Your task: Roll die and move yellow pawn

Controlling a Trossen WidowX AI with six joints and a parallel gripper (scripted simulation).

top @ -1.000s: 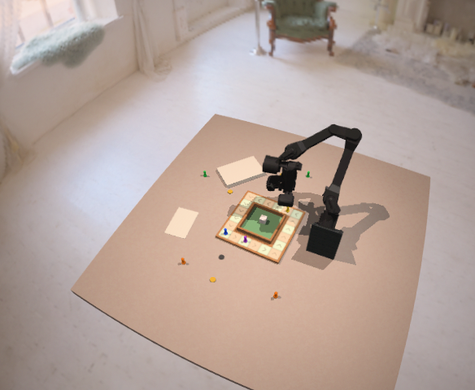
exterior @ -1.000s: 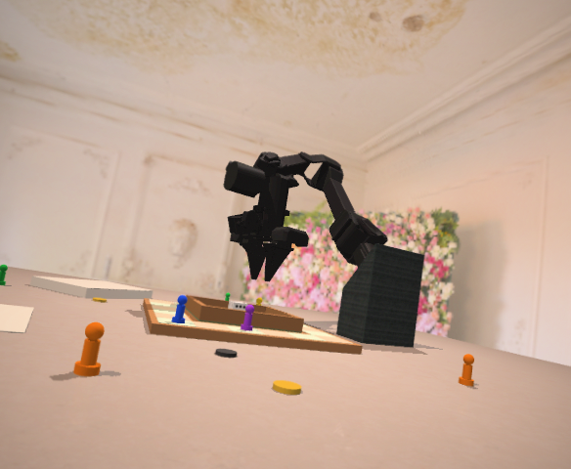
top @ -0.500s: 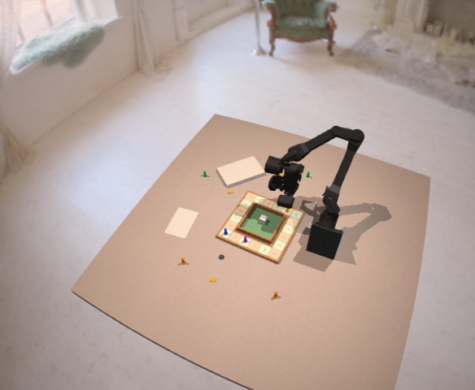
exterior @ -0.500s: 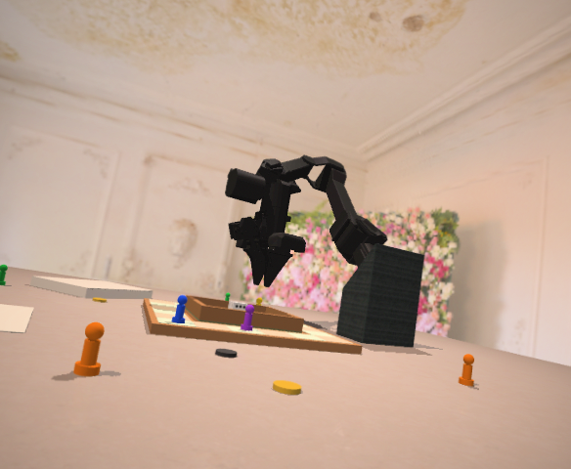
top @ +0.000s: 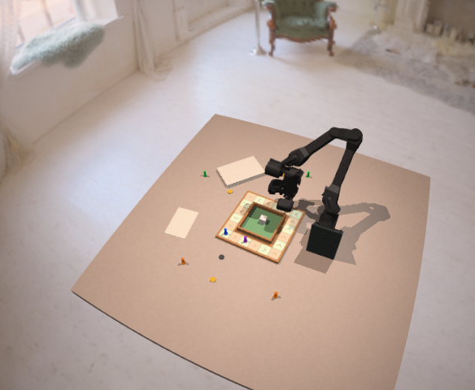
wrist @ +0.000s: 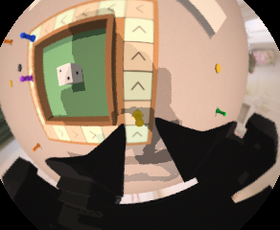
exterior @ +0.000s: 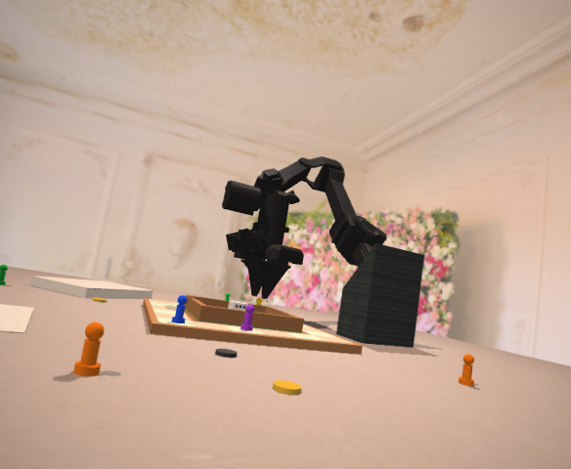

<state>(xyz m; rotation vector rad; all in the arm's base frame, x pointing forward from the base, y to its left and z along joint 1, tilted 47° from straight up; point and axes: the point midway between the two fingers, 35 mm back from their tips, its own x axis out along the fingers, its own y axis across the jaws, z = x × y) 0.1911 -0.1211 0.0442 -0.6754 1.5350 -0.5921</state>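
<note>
Now: gripper tip 20 mm above the yellow pawn. Also, from my gripper tip: white die 90 mm to the left, 80 mm ahead, 20 mm below; purple pawn 220 mm to the left, 110 mm ahead, 20 mm below; green tray 110 mm to the left, 80 mm ahead, 40 mm below.
</note>
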